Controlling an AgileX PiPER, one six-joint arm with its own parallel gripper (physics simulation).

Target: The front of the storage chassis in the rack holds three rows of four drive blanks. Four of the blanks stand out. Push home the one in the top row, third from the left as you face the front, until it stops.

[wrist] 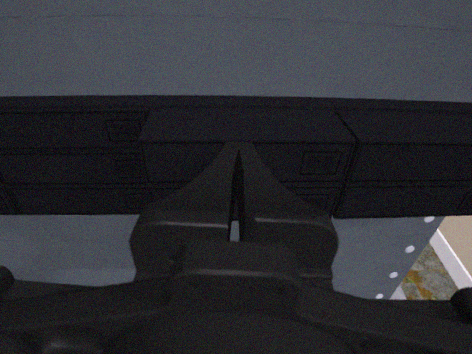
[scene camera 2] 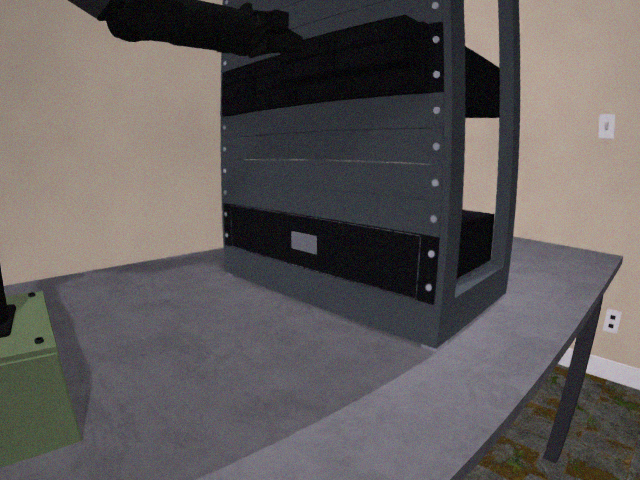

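Note:
The storage chassis (scene camera 2: pixel 336 69) (wrist: pixel 280 101) is the black band high in the rack. In the wrist view, the top-row blank third from the left (wrist: pixel 172 162) is in the middle, its top face showing, so it stands out past its left neighbour (wrist: pixel 65 129). The top-row blank at the right (wrist: pixel 415 162) also stands out. My gripper (scene camera 2: pixel 301 38) (wrist: pixel 238 160) is shut and empty, with its fingertips in front of the third blank near its upper front edge. Whether they touch it I cannot tell. The fingers hide part of the blanks below.
Grey panels (scene camera 2: pixel 336 113) (wrist: pixel 235 55) lie above and below the chassis. A black unit with a light label (scene camera 2: pixel 258 229) is low in the rack (scene camera 2: pixel 450 206). The rack stands on a grey table (scene camera 2: pixel 232 361). A green block (scene camera 2: pixel 31 403) is at the left front.

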